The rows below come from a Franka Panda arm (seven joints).
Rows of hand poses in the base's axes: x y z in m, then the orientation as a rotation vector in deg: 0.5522 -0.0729 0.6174 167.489 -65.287 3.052; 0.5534 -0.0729 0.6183 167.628 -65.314 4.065; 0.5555 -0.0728 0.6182 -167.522 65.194 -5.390; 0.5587 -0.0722 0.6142 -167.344 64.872 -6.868; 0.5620 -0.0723 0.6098 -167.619 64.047 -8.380; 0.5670 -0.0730 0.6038 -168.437 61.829 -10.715; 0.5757 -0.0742 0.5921 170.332 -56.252 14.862; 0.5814 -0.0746 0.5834 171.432 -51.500 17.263; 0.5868 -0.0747 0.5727 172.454 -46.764 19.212; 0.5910 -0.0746 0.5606 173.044 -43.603 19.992
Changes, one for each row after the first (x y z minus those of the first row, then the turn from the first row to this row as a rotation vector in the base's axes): 0.0012 0.0000 0.0009 -0.086 -0.657 0.020; 0.0033 0.0001 0.0008 -0.198 -1.521 0.072; 0.0065 0.0007 -0.0032 -0.329 -2.488 0.228; 0.0098 0.0006 -0.0076 -0.710 -3.373 0.783; 0.0148 -0.0001 -0.0136 -1.378 -4.707 2.291; 0.0235 -0.0013 -0.0253 -2.637 -7.046 6.040; 0.0292 -0.0017 -0.0340 -3.401 -8.410 9.133; 0.0346 -0.0018 -0.0447 -4.022 -9.527 12.210; 0.0388 -0.0017 -0.0568 -4.377 -9.946 14.252
